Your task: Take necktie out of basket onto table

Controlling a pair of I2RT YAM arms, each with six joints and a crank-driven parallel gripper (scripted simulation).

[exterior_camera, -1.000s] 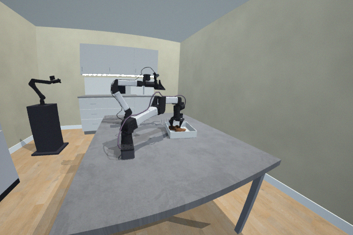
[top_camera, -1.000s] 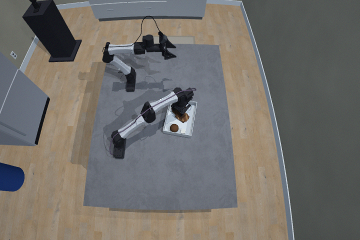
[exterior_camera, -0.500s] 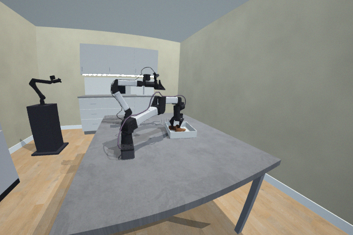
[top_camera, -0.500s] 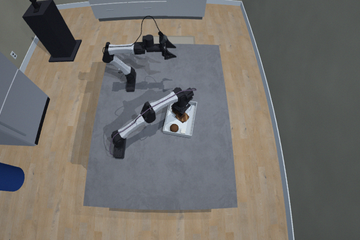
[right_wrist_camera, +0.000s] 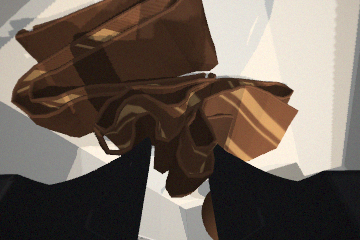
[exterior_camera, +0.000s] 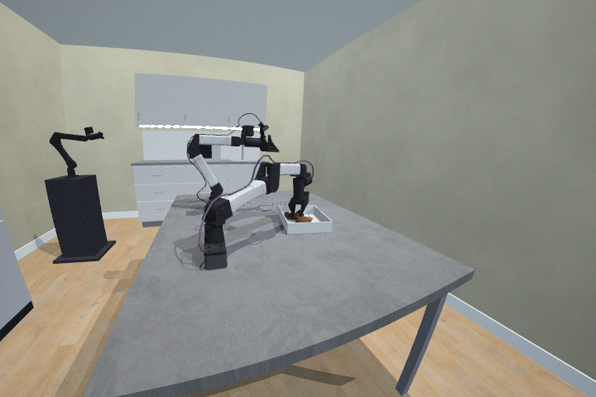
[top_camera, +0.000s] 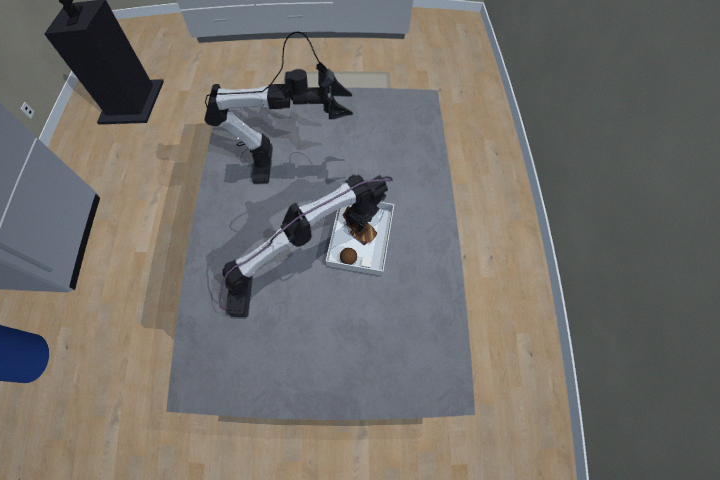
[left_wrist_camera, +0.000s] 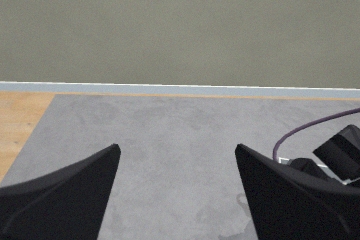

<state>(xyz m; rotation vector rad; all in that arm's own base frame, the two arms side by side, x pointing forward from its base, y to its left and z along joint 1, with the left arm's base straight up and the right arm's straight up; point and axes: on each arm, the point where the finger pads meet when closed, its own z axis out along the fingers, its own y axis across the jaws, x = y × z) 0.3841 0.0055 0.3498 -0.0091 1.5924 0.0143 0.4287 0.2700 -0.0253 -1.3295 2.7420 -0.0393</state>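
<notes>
Right now the white basket is 2 cm ahead of my right hand, 3 cm to the right of it and 1 cm below it. From my right hand the other things lie so: small cream block (4 cm ahead, 15 cm to the right, 1 cm below); brown ball (3 cm behind, 13 cm to the right, 1 cm above).
</notes>
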